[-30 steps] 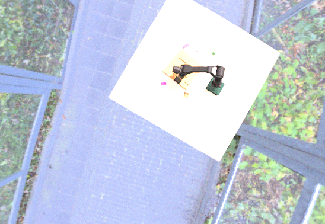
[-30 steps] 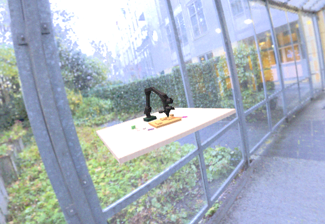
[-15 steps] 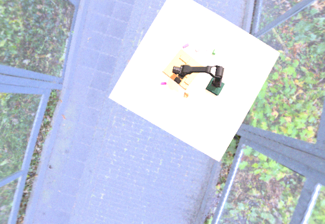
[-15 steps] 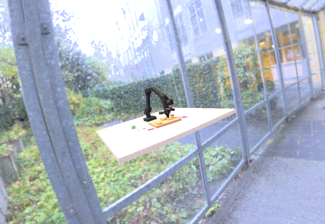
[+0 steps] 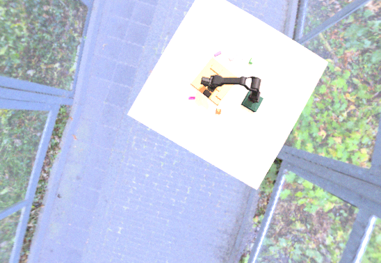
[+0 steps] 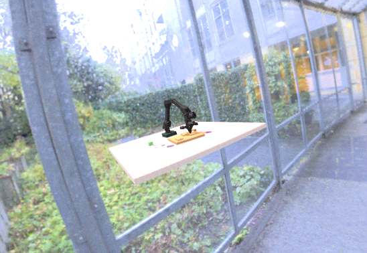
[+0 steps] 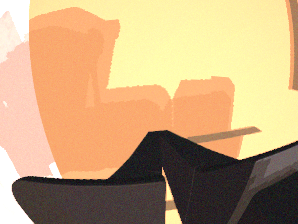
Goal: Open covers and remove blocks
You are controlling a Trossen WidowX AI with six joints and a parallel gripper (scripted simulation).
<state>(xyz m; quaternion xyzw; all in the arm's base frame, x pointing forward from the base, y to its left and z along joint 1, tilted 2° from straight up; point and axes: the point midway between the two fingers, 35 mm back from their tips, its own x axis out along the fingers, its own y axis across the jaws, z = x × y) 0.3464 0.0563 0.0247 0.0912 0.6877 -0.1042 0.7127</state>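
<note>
Right now my gripper tip is 20 mm past the puzzle board, 70 mm to the left of it and 10 mm above it. The rest, counted from my gripper tip: lilac block (60 mm ahead, 300 mm to the right, 20 mm below); then green block (230 mm behind, 360 mm to the right, 10 mm below); then pink block (120 mm ahead, 140 mm to the left, 20 mm below).
</note>
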